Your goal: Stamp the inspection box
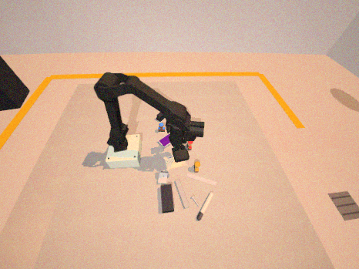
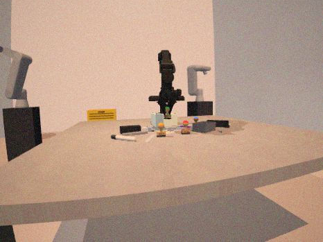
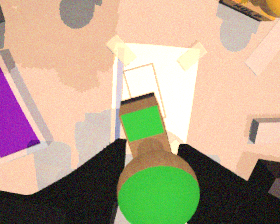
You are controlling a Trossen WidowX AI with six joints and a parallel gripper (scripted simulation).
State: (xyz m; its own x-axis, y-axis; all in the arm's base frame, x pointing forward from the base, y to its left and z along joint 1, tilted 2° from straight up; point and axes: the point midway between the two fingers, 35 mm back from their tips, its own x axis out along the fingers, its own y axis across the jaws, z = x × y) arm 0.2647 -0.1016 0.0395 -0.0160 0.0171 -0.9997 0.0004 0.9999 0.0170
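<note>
Now: gripper tip 10 mm past the inspection card, 10 mm to the left of it and 90 mm above it. The rest, counted from my gripper tip: green-knobbed stamp: right at my gripper tip; then orange-knobbed stamp: 90 mm ahead, 70 mm to the right, 70 mm below; then red-knobbed stamp: 90 mm ahead, 60 mm to the left, 70 mm below.
</note>
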